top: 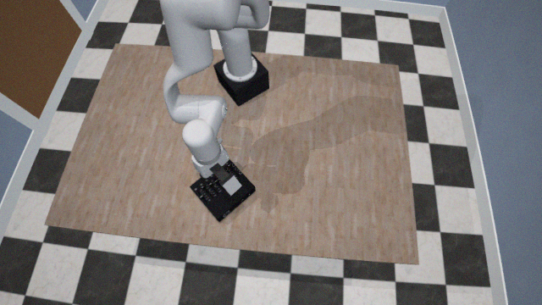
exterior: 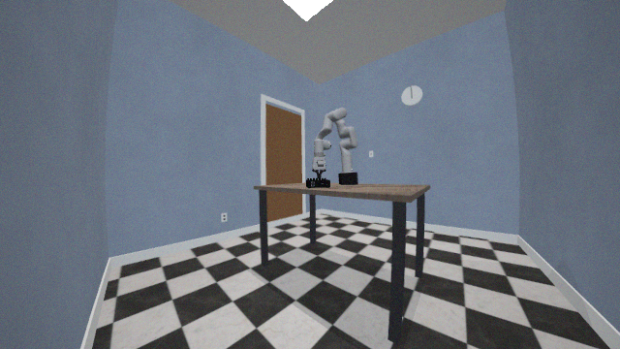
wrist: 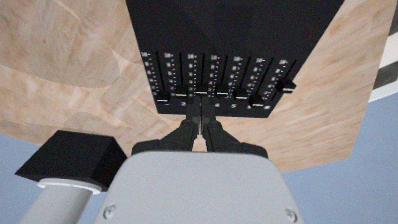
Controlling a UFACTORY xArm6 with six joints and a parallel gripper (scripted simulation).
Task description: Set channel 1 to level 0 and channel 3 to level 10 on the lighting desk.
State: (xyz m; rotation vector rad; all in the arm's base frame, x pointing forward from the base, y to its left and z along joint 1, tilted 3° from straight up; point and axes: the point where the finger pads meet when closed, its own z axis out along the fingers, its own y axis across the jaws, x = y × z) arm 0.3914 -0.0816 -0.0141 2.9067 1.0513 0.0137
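My gripper is now 30 mm to the right of the channel 2 cap and 10 mm above it. The rest, counted from my hand: channel 3 cap 20 mm ahead, 10 mm to the left, 10 mm below; channel 1 fader cap 20 mm behind, 40 mm to the left, 10 mm below.
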